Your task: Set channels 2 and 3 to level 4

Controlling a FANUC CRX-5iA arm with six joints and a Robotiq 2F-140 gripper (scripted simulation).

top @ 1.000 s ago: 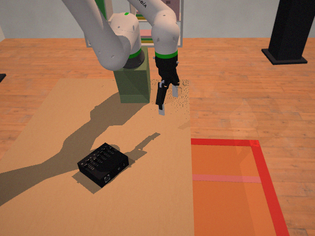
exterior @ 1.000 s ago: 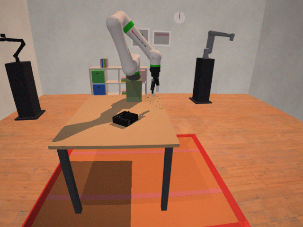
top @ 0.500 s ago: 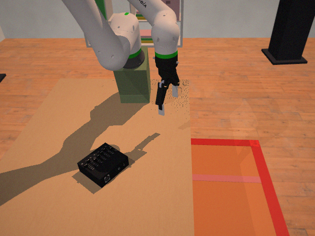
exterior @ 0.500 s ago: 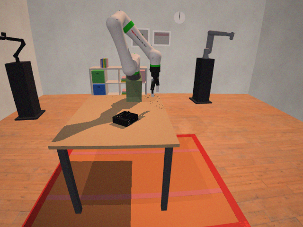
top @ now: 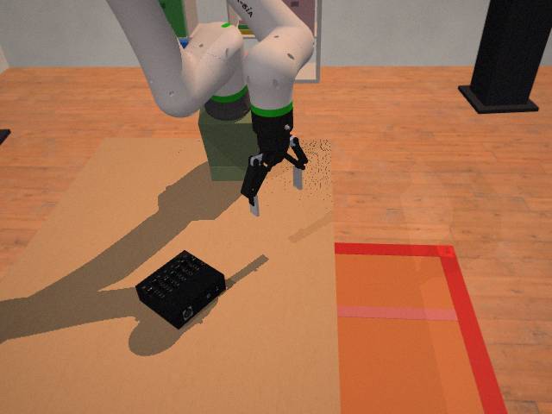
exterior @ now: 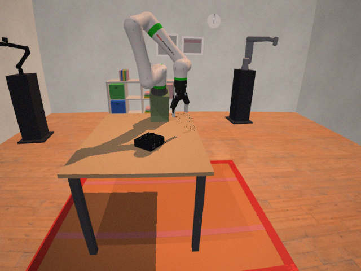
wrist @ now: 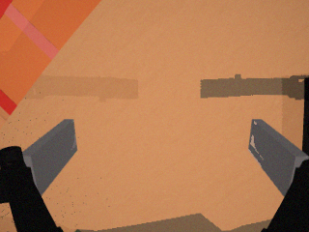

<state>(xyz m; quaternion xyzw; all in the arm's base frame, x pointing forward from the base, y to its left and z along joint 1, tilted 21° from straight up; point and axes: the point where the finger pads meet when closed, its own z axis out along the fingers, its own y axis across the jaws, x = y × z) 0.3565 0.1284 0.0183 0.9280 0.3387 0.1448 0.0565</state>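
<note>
My gripper is now 100 mm short of the channel 2 fader cap, 240 mm to the left of it and 110 mm above it. Also, from my hand: channel 1 fader cap (100 mm ahead, 220 mm to the right, 110 mm below); channel 6 fader cap (170 mm ahead, 300 mm to the right, 110 mm below); channel 3 fader cap (120 mm ahead, 250 mm to the right, 110 mm below).
</note>
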